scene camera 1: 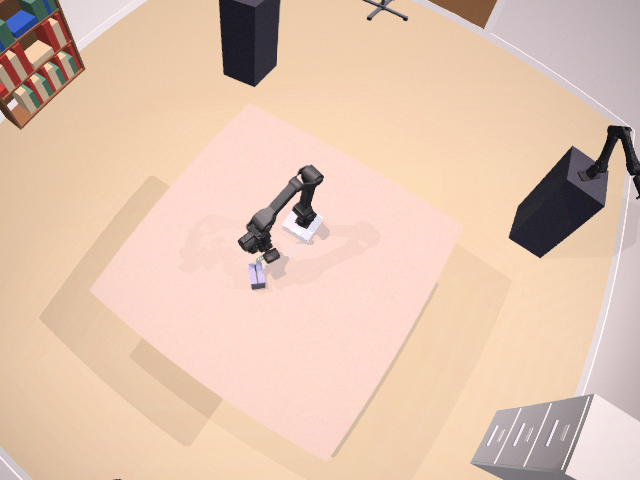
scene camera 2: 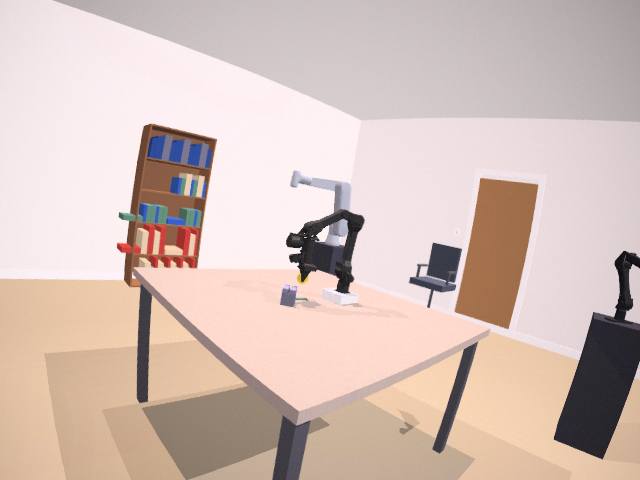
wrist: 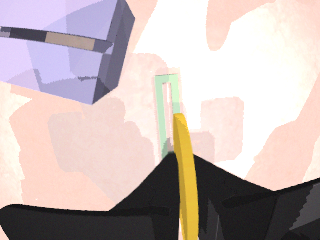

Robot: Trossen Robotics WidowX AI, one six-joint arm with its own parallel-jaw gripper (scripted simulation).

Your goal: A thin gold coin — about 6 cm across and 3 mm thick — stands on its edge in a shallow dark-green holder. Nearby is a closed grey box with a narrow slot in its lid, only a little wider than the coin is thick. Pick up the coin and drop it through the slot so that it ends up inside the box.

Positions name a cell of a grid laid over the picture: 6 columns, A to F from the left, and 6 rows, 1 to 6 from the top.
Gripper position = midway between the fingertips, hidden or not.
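Gold coin, carried by the gripper (wrist: D5).
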